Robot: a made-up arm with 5 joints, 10 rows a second.
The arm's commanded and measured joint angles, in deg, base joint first. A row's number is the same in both.
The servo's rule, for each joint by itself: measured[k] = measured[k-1] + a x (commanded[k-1-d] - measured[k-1]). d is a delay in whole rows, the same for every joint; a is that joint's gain. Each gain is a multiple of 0.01, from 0.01 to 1. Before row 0 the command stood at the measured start. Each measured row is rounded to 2 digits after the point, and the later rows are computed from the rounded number. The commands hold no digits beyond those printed.
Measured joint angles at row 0: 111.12 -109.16 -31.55 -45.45 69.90
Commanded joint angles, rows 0 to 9: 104.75 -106.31 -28.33 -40.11 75.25; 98.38 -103.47 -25.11 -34.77 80.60; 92.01 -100.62 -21.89 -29.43 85.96; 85.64 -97.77 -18.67 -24.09 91.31; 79.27 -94.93 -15.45 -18.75 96.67; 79.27 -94.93 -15.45 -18.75 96.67; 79.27 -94.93 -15.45 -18.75 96.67; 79.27 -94.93 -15.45 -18.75 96.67; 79.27 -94.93 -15.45 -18.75 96.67; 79.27 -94.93 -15.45 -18.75 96.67
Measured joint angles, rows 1 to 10: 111.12 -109.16 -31.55 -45.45 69.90; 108.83 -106.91 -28.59 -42.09 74.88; 105.07 -104.19 -25.39 -37.48 80.20; 100.37 -101.37 -22.17 -32.41 85.56; 95.07 -98.53 -18.95 -27.17 90.91; 89.38 -95.69 -15.73 -21.87 96.27; 85.74 -95.09 -15.47 -19.90 96.64; 83.41 -94.96 -15.45 -19.18 96.67; 81.92 -94.94 -15.45 -18.91 96.67; 80.97 -94.93 -15.45 -18.81 96.67
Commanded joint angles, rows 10 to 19: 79.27 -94.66 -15.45 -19.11 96.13; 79.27 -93.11 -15.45 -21.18 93.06; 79.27 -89.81 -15.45 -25.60 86.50; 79.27 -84.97 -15.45 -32.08 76.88; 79.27 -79.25 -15.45 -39.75 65.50; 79.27 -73.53 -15.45 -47.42 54.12; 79.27 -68.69 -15.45 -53.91 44.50; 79.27 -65.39 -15.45 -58.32 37.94; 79.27 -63.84 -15.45 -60.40 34.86; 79.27 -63.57 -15.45 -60.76 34.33
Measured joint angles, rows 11 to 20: 80.36 -94.93 -15.45 -18.77 96.67; 79.97 -94.72 -15.45 -18.98 96.17; 79.72 -93.45 -15.45 -20.37 93.28; 79.56 -90.57 -15.45 -23.66 86.97; 79.46 -86.15 -15.45 -28.96 77.59; 79.39 -80.70 -15.45 -35.76 66.35; 79.35 -75.04 -15.45 -43.11 54.98; 79.32 -70.02 -15.45 -49.91 45.23; 79.30 -66.36 -15.45 -55.21 38.45; 79.29 -64.37 -15.45 -58.48 35.11
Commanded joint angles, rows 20 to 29: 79.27 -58.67 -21.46 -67.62 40.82; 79.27 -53.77 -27.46 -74.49 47.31; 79.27 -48.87 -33.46 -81.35 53.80; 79.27 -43.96 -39.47 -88.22 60.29; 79.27 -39.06 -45.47 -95.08 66.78; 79.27 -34.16 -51.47 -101.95 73.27; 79.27 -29.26 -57.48 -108.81 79.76; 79.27 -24.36 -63.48 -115.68 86.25; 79.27 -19.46 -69.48 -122.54 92.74; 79.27 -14.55 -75.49 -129.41 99.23
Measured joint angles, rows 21 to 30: 79.28 -63.74 -15.45 -59.92 34.38; 79.28 -59.73 -20.98 -64.77 40.37; 79.28 -55.02 -26.94 -70.89 46.82; 79.28 -50.16 -32.94 -77.48 53.31; 79.28 -45.26 -38.95 -84.25 59.80; 79.28 -40.36 -44.95 -91.07 66.29; 79.28 -35.46 -50.95 -97.92 72.78; 79.28 -30.56 -56.96 -104.78 79.27; 79.28 -25.66 -62.96 -111.65 85.76; 79.28 -20.76 -68.96 -118.51 92.25
